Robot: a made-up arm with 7 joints. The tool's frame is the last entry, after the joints. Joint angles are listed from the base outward.
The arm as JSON. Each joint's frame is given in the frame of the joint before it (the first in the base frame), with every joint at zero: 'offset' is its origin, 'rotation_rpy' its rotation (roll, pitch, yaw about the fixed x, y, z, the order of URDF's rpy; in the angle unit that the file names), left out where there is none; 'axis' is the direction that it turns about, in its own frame. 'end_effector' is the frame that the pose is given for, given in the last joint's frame.
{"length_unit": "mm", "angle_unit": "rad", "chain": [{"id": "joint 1", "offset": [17.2, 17.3, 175.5], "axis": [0.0, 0.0, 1.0]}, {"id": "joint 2", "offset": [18.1, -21.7, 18.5], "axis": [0.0, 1.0, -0.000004]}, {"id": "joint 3", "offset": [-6.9, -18.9, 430.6], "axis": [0.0, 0.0, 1.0]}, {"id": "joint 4", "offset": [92.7, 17.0, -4.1], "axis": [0.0, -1.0, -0.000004]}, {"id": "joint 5", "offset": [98.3, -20.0, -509.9], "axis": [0.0, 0.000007, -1.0]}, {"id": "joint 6", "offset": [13.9, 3.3, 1.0], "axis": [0.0, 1.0, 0.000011]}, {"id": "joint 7", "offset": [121.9, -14.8, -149.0], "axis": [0.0, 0.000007, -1.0]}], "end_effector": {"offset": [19.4, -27.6, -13.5], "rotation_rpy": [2.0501, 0.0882, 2.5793]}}
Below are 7 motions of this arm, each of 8 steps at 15 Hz.
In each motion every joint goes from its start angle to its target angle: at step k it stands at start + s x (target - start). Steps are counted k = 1, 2, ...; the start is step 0. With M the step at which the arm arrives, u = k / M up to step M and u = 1 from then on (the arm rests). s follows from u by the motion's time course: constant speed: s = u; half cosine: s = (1 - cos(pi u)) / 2; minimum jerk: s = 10 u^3 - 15 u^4 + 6 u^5.
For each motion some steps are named. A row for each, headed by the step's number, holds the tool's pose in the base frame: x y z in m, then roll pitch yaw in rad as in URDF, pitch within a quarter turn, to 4 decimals.
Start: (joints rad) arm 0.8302 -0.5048 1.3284 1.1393 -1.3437 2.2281 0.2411
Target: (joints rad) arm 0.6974 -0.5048 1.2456 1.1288 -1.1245 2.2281 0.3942
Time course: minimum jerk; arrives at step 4
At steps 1, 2, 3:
1: -0.2205 0.4784 0.6151 -2.1215 0.6588 -1.3720
2: -0.1687 0.4892 0.6069 -2.2093 0.7027 -1.5136
3: -0.1183 0.4946 0.5978 -2.3033 0.7427 -1.6658

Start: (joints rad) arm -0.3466 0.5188 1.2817 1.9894 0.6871 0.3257 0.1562
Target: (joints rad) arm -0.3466 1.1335 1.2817 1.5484 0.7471 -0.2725 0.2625
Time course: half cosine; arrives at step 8
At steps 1, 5, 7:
1: 0.8657 0.3359 0.7655 0.4147 -0.3343 2.5672
5: 0.9550 0.3317 0.3265 0.8180 -0.7992 2.1336
7: 0.9175 0.3418 0.1566 1.1330 -0.8893 1.8281

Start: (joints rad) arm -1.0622 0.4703 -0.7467 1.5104 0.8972 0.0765 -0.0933
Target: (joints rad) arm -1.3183 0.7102 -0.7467 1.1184 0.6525 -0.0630 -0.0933
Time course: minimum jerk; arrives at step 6
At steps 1, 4, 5, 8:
1: -0.2473 -0.9084 0.4521 0.9798 0.5224 -0.1090
4: -0.4387 -0.7792 0.1944 1.5046 0.7541 -0.0143
5: -0.4759 -0.7310 0.1418 1.6513 0.7811 0.0448
8: -0.4830 -0.7204 0.1314 1.6819 0.7849 0.0581

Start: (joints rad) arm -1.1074 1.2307 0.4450 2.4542 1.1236 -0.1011 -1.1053
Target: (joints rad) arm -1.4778 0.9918 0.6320 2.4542 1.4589 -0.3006 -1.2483
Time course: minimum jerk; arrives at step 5
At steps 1, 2, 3, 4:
1: 0.4727 -1.0216 0.1718 0.7434 0.5699 0.6878
2: 0.3779 -1.0464 0.2281 0.6766 0.5027 0.5141
3: 0.2465 -1.0599 0.3038 0.6126 0.3993 0.3023
4: 0.1572 -1.0553 0.3555 0.5847 0.3233 0.1722

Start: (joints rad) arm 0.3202 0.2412 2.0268 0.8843 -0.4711 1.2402 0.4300
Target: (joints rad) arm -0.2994 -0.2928 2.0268 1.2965 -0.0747 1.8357 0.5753
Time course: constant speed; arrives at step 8
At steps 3, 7, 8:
3: -0.2238 0.5774 0.2859 2.5367 0.0871 -1.9213
7: -0.0948 0.6214 0.3127 2.7490 0.1021 -2.4264
8: -0.0680 0.6271 0.3163 2.7984 0.1097 -2.5436

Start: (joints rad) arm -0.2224 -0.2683 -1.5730 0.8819 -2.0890 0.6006 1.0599
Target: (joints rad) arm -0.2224 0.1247 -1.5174 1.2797 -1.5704 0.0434 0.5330
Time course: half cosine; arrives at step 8
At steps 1, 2, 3, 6, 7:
1: -0.1326 -0.7315 0.2845 2.9229 0.9838 1.9125
2: -0.1222 -0.7464 0.3116 2.9382 0.9745 1.9603
3: -0.1015 -0.7675 0.3540 2.9689 0.9661 2.0466
6: 0.0147 -0.8202 0.5022 -3.1125 0.9475 2.4858
7: 0.0461 -0.8257 0.5308 -3.0540 0.9372 2.5990

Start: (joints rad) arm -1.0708 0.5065 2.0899 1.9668 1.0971 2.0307 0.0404
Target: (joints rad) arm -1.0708 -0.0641 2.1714 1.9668 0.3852 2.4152 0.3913
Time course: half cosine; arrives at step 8
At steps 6, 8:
6: 0.2159 0.5130 0.7290 1.9954 -0.4704 -2.6565
8: 0.2032 0.5338 0.6919 2.2438 -0.4310 -2.8152

